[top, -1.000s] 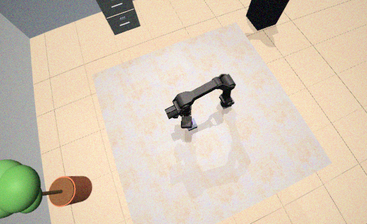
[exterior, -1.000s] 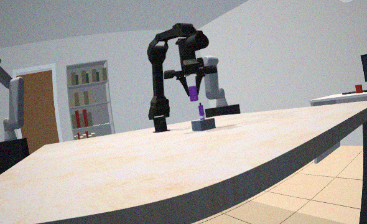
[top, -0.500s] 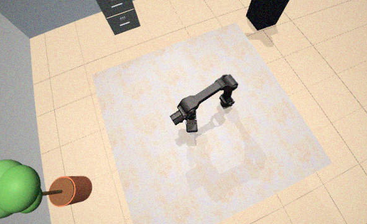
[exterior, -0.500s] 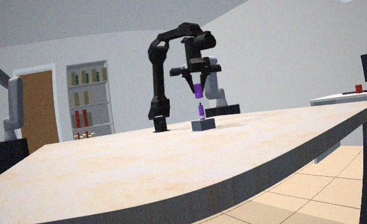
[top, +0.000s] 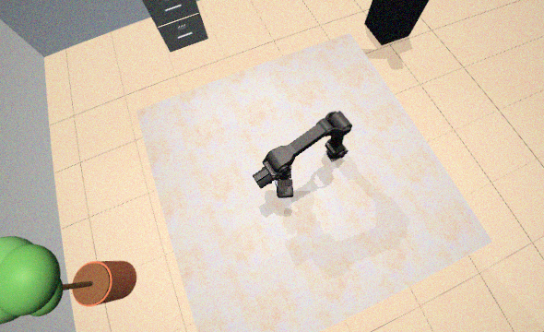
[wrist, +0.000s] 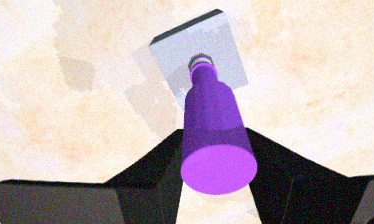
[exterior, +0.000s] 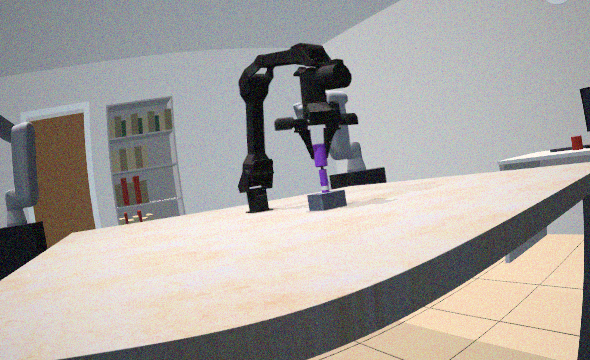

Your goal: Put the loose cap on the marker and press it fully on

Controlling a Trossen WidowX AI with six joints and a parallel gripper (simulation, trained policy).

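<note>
My gripper tip is now 100 mm above the grey holder block and 10 mm short of it. The rest, counted from my gripper tip: purple cap (10 mm ahead, 10 mm above).
</note>
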